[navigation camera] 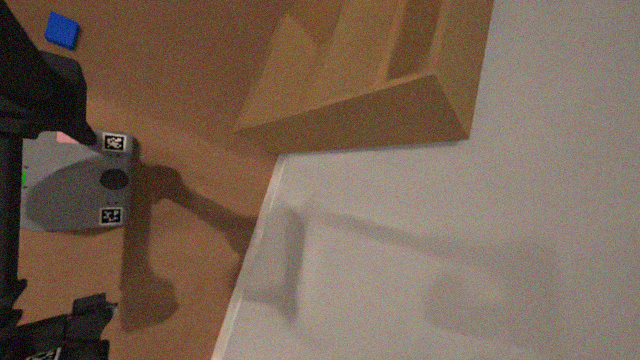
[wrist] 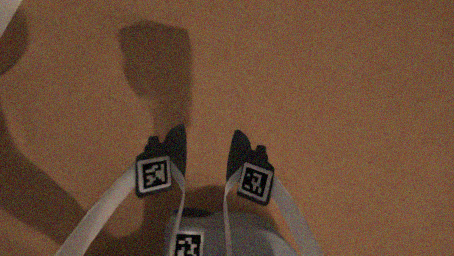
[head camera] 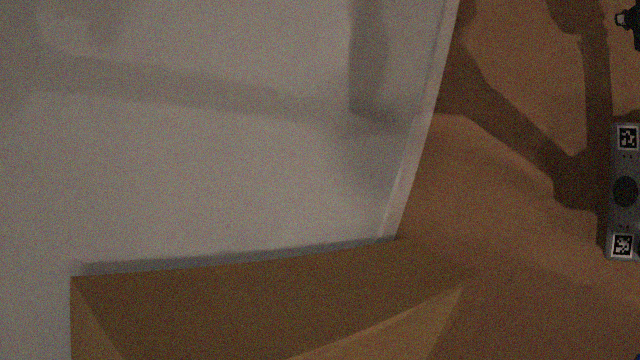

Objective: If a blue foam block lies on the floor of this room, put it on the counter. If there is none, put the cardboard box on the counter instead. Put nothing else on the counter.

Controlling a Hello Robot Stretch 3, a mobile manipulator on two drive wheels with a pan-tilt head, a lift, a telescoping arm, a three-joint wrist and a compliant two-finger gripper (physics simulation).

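A blue foam block (navigation camera: 62, 31) lies on the brown floor at the top left of the navigation view, beyond the robot's base. It does not show in the head or wrist view. My gripper (wrist: 208, 145) is open and empty, with its fingers apart over bare floor in the wrist view. The block is not between the fingers. The counter and the cardboard box do not show in these views.
A wooden shelf unit (head camera: 240, 290) (navigation camera: 350, 117) stands against the pale wall (head camera: 200, 175) (navigation camera: 400, 300). The robot's grey base (head camera: 624, 215) (navigation camera: 70, 200) (wrist: 240, 235) is on the floor near the wall. Shadows of the robot fall on floor and wall.
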